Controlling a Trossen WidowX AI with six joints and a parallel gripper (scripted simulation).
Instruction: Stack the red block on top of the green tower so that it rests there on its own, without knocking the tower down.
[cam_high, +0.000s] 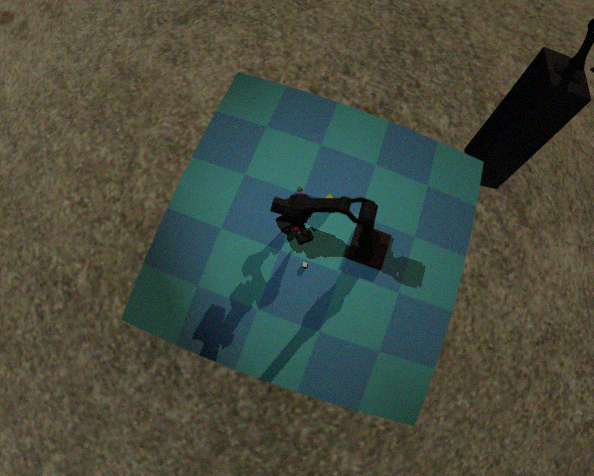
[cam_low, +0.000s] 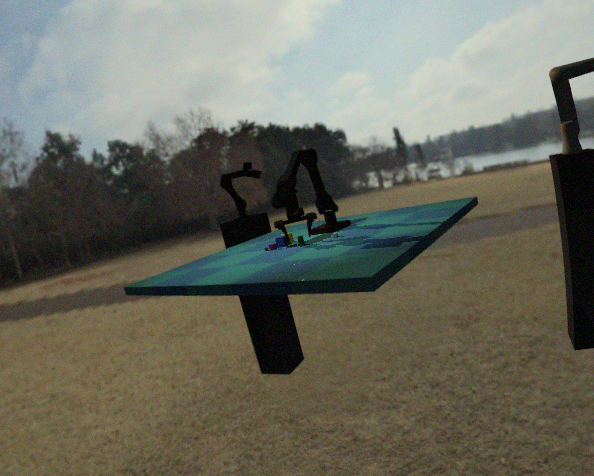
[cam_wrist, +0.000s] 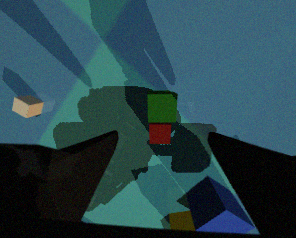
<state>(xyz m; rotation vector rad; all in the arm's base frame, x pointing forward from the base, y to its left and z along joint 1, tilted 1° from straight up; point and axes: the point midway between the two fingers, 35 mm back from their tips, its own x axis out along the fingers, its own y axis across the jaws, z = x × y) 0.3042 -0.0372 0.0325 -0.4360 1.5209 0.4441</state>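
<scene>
Now: the red block 20 mm below my gripper tip. Round my gripper tip: purple block (140 mm to the right, 10 mm below); blue block (50 mm behind, 120 mm to the right); yellow block (120 mm behind, 130 mm to the right).
</scene>
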